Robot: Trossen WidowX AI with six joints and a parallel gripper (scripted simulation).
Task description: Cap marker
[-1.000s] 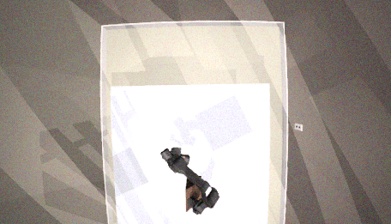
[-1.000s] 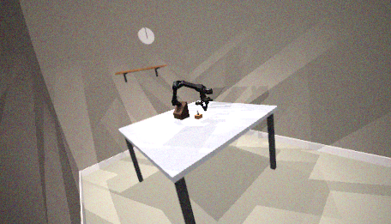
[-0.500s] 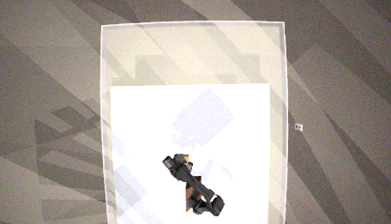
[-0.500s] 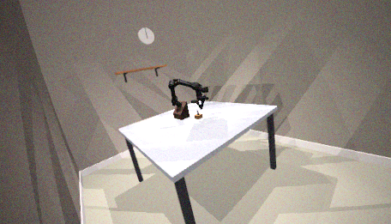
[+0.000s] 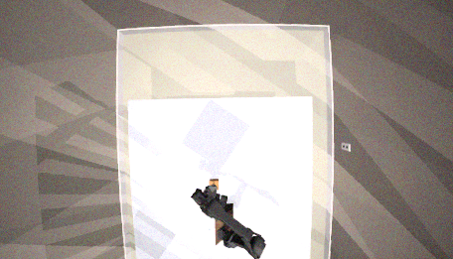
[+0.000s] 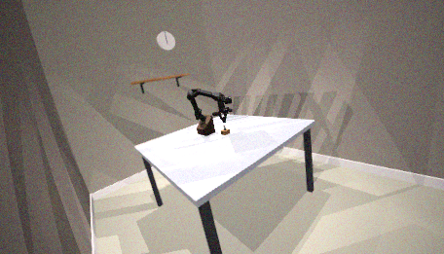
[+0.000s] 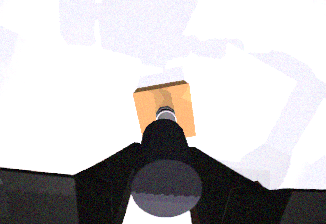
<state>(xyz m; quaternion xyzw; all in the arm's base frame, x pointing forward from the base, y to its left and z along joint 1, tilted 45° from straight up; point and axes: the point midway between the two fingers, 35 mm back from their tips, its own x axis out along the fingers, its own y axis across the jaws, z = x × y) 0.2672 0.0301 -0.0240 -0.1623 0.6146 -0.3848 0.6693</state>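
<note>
The holder block lies 11 cm below my gripper tip and 1 cm behind it. The rest, counted from my gripper tip: dark marker cap (1 cm above).
</note>
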